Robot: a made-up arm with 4 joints.
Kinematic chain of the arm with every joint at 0, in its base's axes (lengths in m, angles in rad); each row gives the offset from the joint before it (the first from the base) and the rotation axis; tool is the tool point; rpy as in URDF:
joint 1: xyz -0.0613 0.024 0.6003 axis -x
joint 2: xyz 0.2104 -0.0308 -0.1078 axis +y
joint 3: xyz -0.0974 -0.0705 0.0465 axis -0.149 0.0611 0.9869
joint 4: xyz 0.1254 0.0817 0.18 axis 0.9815 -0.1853 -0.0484
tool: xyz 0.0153 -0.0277 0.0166 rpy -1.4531 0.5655 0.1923
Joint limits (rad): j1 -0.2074..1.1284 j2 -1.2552..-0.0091 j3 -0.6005..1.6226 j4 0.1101..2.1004
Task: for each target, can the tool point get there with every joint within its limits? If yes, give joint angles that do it. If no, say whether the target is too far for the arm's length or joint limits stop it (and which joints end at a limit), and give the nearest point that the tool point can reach.
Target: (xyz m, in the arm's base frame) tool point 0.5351 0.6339 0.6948
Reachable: no: too far | nearest point 0.1820 0.1311 0.6781 | short by 0.615 m
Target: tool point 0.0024 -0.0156 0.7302
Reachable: yes | joints 0.6705 -0.8588 -0.3527 0.5479
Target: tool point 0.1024 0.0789 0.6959
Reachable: yes | joints 0.1003 -0.1174 0.7100 0.5401
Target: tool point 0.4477 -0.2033 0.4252
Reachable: no: joint limits stop it (at a limit: joint 1, joint 2, joint 3, joint 4) | nearest point 0.2010 -0.1225 0.6677 | short by 0.355 m
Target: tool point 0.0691 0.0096 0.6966
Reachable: yes | joints 0.0288 -0.5067 0.2237 0.7773
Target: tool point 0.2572 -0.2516 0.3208
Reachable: no: joint limits stop it (at a limit: joint 2, joint 3, joint 4) | nearest point -0.0569 -0.1515 0.4223 | short by 0.345 m
